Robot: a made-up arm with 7 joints. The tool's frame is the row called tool. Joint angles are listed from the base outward. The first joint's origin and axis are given. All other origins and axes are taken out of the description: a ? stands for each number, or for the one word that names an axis. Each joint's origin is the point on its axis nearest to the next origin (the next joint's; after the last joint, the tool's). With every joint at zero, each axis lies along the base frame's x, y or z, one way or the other. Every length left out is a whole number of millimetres.
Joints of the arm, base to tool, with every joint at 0 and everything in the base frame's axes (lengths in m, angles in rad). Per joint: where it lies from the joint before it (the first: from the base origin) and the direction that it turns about. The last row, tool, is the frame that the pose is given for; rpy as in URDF.
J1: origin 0 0 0.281 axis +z
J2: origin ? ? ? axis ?
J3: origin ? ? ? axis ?
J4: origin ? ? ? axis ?
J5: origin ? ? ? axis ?
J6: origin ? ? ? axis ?
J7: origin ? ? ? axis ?
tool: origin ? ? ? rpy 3.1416 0 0
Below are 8 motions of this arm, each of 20 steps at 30 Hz.
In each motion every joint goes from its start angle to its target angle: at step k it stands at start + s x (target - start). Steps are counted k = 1, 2, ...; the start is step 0. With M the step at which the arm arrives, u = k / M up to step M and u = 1 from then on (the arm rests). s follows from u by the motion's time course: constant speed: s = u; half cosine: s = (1 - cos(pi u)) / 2; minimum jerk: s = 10 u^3 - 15 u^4 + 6 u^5.
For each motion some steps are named. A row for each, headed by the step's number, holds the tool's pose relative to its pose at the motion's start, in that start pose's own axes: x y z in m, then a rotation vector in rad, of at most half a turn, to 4 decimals.
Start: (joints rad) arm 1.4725 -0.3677 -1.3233 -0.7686 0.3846 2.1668 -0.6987
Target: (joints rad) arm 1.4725 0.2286 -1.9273 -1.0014 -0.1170 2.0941 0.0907
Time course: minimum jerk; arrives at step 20
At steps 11, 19, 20:
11: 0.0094 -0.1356 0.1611 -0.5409 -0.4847 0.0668
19: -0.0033 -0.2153 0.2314 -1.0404 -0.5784 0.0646
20: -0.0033 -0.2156 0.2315 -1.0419 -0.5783 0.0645

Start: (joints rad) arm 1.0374 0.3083 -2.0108 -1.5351 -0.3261 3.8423 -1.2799
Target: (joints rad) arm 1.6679 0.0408 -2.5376 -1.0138 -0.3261 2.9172 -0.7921
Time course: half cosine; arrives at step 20
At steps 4, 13, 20:
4: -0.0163 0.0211 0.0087 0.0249 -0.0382 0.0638
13: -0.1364 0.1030 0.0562 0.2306 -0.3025 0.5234
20: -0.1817 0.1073 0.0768 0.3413 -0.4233 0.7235

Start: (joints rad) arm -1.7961 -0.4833 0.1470 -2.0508 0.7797 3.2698 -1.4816
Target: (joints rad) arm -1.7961 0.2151 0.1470 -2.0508 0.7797 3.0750 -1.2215
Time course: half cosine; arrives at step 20
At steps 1, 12, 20:
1: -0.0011 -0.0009 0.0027 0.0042 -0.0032 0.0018
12: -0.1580 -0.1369 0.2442 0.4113 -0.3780 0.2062
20: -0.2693 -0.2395 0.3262 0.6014 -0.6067 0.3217

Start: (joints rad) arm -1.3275 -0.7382 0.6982 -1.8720 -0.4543 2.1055 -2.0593
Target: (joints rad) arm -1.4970 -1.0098 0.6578 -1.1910 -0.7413 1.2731 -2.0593
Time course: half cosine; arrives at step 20
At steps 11, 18, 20:
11: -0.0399 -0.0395 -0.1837 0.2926 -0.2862 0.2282
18: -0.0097 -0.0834 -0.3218 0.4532 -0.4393 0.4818
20: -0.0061 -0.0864 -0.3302 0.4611 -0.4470 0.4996

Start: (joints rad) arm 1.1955 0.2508 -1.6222 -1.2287 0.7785 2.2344 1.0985
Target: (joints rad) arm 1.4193 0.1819 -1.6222 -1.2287 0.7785 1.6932 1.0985
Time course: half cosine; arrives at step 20
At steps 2, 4, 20:
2: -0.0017 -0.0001 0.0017 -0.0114 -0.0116 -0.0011
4: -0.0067 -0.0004 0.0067 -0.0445 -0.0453 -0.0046
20: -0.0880 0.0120 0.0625 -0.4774 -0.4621 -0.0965

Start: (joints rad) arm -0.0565 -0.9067 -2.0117 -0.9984 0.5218 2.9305 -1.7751
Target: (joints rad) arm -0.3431 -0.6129 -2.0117 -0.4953 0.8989 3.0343 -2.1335
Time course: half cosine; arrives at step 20
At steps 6, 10, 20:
6: 0.0400 0.0635 -0.0741 -0.1867 0.0425 -0.0639
10: 0.1030 0.1285 -0.1890 -0.4461 0.1045 -0.1616
20: 0.2193 0.1681 -0.3901 -0.8636 0.2185 -0.3418

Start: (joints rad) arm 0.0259 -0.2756 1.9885 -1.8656 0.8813 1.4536 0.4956
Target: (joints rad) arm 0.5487 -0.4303 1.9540 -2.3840 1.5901 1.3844 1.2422
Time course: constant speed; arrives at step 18
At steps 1, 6, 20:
1: 0.0002 -0.0040 0.0238 0.0009 -0.0420 0.0452
6: -0.0059 -0.0106 0.1402 -0.0184 -0.2354 0.2908
20: -0.0517 0.0555 0.3759 -0.1560 -0.5596 0.9666

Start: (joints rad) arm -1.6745 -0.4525 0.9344 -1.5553 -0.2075 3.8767 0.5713
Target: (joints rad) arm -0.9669 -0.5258 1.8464 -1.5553 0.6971 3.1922 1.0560
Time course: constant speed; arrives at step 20
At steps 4, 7, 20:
4: 0.0156 -0.1091 0.0050 0.0671 -0.0949 0.4428
7: 0.0389 -0.1907 -0.0078 0.1336 -0.2210 0.7601
20: 0.2270 -0.4777 -0.2456 0.5160 -1.3314 1.7056

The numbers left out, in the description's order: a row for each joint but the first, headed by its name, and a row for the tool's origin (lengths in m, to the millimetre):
J2: xyz 0 0 0, axis +y
J3: xyz 0 0 0.451, axis +z
J4: xyz 0.12 0 0, axis -y
J5: xyz -0.08 0 0.372, axis +z
J6: xyz 0 0 0, axis -y
J7: xyz 0.121 0 0, axis -z
tool: xyz 0 0 0

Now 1 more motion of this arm.
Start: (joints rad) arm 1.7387 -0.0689 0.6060 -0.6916 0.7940 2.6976 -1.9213
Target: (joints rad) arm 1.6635 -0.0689 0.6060 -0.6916 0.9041 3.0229 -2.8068
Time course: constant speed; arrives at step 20
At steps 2, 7, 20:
2: -0.0024 0.0002 -0.0047 -0.0324 -0.0146 -0.0827
7: -0.0081 0.0001 -0.0166 -0.1073 -0.0641 -0.2891
20: -0.0208 -0.0040 -0.0472 -0.2452 -0.2736 -0.8191

